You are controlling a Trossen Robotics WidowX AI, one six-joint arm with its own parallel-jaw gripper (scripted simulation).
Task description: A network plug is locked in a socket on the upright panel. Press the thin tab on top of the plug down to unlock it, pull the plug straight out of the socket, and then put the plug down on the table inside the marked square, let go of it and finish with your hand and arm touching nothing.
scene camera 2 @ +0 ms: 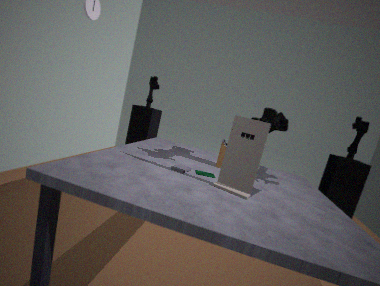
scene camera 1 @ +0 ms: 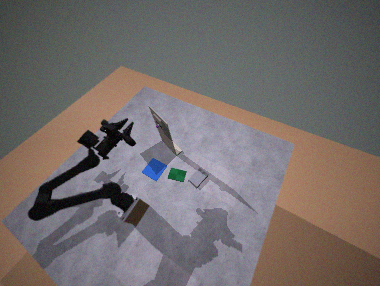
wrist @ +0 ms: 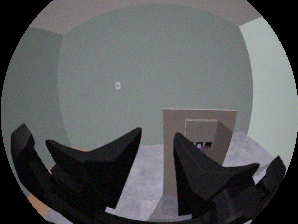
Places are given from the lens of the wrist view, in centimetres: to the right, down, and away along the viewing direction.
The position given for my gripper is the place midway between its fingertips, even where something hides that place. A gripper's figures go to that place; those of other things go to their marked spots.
my gripper (wrist: 158, 134): 1, 2, 10
beige panel (wrist: 213, 129): 13, 3, 18
